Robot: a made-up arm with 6 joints.
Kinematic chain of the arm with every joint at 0, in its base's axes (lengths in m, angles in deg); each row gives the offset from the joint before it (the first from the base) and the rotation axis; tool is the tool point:
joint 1: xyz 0 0 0.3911 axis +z
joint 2: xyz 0 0 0 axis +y
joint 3: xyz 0 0 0.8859 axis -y
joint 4: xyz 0 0 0 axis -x
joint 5: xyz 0.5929 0 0 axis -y
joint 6: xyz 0 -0.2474 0 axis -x
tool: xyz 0 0 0
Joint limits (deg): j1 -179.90..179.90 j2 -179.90..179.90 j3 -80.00..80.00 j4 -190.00..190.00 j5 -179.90..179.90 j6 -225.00..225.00
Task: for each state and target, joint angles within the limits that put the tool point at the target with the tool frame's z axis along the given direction. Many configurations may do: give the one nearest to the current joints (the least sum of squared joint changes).
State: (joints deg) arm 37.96 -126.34 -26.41 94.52 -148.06 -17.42
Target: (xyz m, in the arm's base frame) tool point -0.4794 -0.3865 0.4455 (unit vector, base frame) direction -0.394 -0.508 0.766
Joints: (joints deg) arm 50.42 -130.20 -66.77 119.88 -140.02 -51.75
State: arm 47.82 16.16 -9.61 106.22 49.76 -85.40
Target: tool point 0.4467 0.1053 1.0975 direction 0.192 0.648 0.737
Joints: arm 1.56 -10.72 -46.81 112.11 39.21 -65.23
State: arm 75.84 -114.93 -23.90 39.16 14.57 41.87
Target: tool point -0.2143 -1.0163 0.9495 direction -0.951 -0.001 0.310
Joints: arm 67.72 -92.64 -5.07 40.89 -18.92 24.83
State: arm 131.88 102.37 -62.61 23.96 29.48 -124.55
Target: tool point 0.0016 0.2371 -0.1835 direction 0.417 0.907 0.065
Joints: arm 159.99 129.67 -59.64 25.48 10.86 -118.85
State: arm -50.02 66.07 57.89 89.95 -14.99 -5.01
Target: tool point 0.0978 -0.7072 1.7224 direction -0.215 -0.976 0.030
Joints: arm -97.28 29.54 80.00 138.98 -52.40 33.98
